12 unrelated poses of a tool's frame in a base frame.
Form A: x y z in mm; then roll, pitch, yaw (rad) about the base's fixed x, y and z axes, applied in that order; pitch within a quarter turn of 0, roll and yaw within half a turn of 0.
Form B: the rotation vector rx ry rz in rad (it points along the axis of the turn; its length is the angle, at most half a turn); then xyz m. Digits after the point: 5 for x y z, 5 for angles.
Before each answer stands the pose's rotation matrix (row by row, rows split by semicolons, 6 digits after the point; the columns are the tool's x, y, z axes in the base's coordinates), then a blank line. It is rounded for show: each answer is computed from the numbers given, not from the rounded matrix.
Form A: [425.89 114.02 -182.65 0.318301 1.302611 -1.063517]
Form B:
0.128729 0.976762 0.171362; -0.231613 0.197634 -0.952521; -0.964253 0.082927 0.251672

[0.94456 1.03593 -1.10231 0.42589 0.11402 -0.18265]
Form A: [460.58 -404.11 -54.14 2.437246 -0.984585 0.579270]
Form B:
0.462960 -0.034277 0.885716; 0.302834 -0.933007 -0.194397; 0.833043 0.358223 -0.421564

[2.39171 0.22797 1.45900 0.46058 -0.40411 -0.05414]
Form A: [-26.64 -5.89 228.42 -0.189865 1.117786 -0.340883]
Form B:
0.412490 0.168385 0.895264; -0.146323 0.982254 -0.117329; -0.899134 -0.082601 0.429809

[0.02184 1.12841 -0.19791 -0.02664 -0.00589 0.22842]
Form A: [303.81 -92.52 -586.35 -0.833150 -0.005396 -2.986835]
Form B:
-0.988035 0.099721 0.117658; -0.154138 -0.665126 -0.730650; 0.005396 -0.740043 0.672538

[-0.10154 1.21354 -2.74420 0.30381 -0.09252 -0.58635]
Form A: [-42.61 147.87 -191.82 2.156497 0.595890 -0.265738]
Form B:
0.798598 0.306110 -0.518206; -0.217358 -0.656208 -0.722597; -0.561246 0.689701 -0.457511

[2.14485 0.06536 -0.79499 -0.04261 0.14787 -0.19182]
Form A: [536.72 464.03 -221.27 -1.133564 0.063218 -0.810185]
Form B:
0.687987 0.267287 0.674708; -0.722968 0.333360 0.605135; -0.063176 -0.904117 0.422588

[-1.04246 0.50967 -0.68398 0.53672 0.46403 -0.22127]
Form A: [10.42 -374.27 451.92 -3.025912 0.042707 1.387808]
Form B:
0.181803 0.975836 -0.121213; 0.982408 -0.185598 -0.020697; -0.042694 -0.115318 -0.992411

[-2.36681 -1.96405 0.16439 0.01042 -0.37427 0.45192]
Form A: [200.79 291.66 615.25 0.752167 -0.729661 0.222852]
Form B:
0.726967 -0.605570 -0.323733; 0.164742 0.611493 -0.773909; 0.666617 0.509275 0.544299

[0.79628 -0.61456 0.47802 0.20079 0.29166 0.61525]
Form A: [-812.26 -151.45 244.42 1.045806 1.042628 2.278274]
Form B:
-0.327528 -0.866674 0.376299; 0.383005 0.242293 0.891404; -0.863732 0.436084 0.252583

[-0.50083 1.36398 1.37459 -0.81226 -0.15145 0.24442]
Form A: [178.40 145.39 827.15 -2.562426 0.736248 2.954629]
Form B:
-0.728080 0.516695 0.450473; 0.137733 0.754018 -0.642251; -0.671512 -0.405565 -0.620151

[0.48865 2.31637 -0.78238 0.17840 0.14539 0.82715]
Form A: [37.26 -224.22 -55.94 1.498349 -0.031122 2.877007]
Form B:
-0.964734 0.011026 0.262997; 0.261383 -0.077981 0.962080; 0.031117 0.996894 0.072349

[0.30136 2.00722 2.16716 0.03726 -0.22422 -0.05594]
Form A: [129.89 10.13 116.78 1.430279 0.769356 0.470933]
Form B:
0.640162 0.550290 0.536073; 0.325932 0.437338 -0.838155; -0.695673 0.711278 0.100610

[1.15242 0.91613 -0.16687 0.12989 0.01013 0.11678]
